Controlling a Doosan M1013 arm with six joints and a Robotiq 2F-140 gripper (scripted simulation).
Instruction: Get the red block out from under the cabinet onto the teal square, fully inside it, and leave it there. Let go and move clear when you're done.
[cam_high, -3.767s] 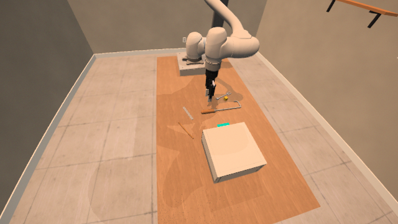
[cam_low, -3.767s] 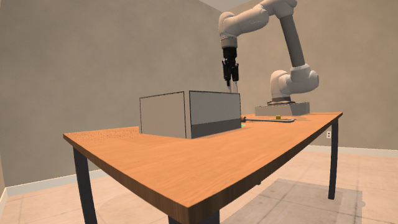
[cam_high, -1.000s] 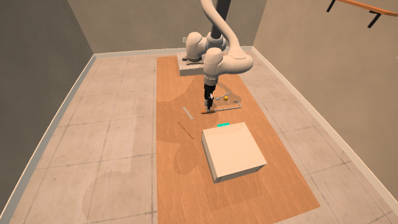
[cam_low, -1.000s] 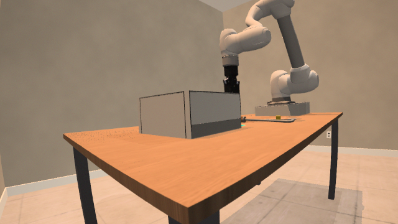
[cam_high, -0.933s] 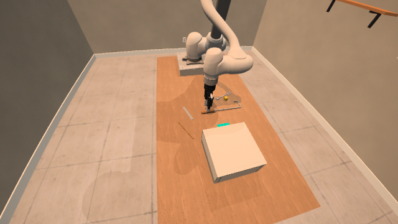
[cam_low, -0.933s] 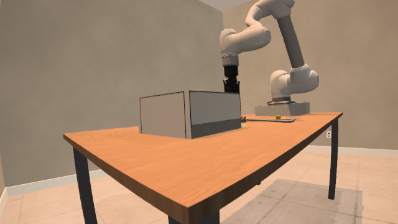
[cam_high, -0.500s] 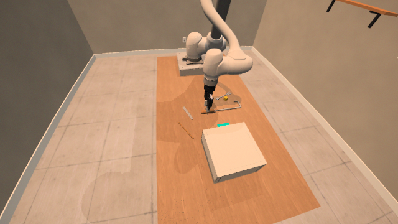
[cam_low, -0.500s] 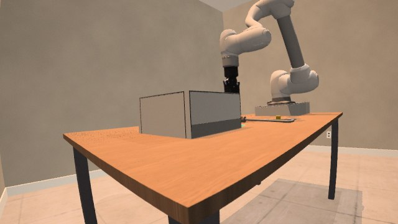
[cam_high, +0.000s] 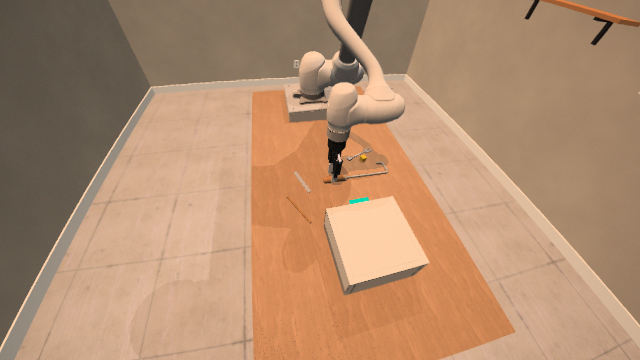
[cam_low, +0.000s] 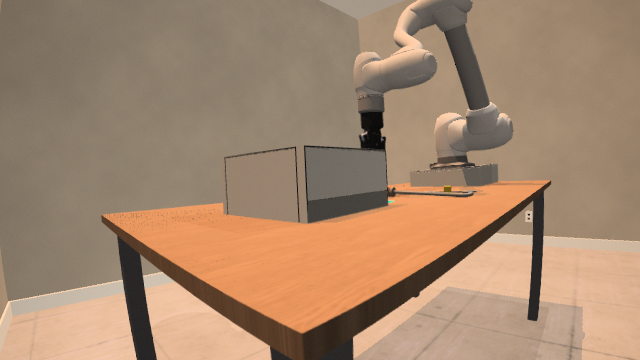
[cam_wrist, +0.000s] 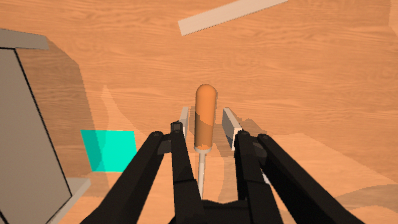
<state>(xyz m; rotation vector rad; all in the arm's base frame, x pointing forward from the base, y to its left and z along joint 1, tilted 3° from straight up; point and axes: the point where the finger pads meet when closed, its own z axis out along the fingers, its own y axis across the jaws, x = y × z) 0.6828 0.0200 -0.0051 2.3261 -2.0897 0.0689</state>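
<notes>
My gripper is now 10 mm past the flat grey strip, 140 mm to the left of it and 60 mm above it. Round my hand: thin stick (150 mm ahead, 170 mm to the right, 60 mm below); then teal square (160 mm ahead, 110 mm to the left, 70 mm below); then screwdriver (50 mm behind, 140 mm to the left, 50 mm below).
</notes>
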